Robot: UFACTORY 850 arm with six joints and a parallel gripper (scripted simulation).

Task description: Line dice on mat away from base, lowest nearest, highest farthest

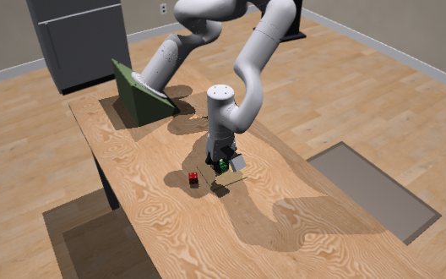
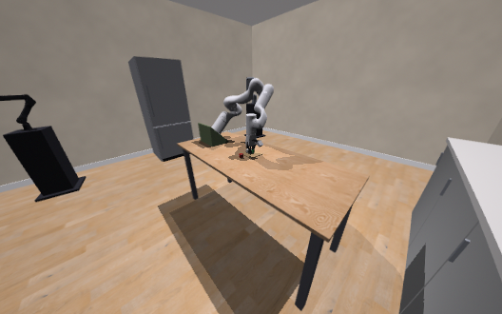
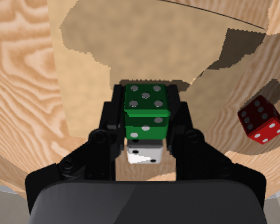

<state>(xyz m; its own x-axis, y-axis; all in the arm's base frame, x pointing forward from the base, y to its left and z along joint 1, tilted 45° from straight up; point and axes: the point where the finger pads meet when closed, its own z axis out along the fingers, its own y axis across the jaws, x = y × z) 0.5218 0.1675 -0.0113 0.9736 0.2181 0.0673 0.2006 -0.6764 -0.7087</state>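
The green die is 10 mm below my hand. Round my hand: tan mat: 30 mm below; red die: 110 mm to the right, 20 mm below; white die: 40 mm behind, 10 mm to the right, 10 mm below.
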